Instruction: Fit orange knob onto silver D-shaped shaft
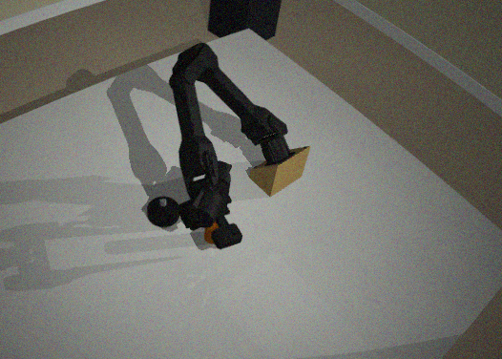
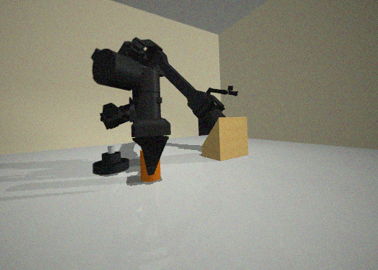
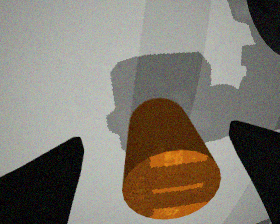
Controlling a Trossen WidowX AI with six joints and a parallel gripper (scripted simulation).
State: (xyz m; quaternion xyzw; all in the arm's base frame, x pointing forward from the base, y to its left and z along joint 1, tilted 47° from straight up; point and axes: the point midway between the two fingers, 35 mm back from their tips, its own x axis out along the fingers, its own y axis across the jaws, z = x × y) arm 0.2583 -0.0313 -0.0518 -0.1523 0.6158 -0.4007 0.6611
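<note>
Right now my gripper tip is 20 mm below the orange knob. Also, from my gripper tip: round black pedestal (130 mm to the right, 40 mm ahead, 10 mm above).
</note>
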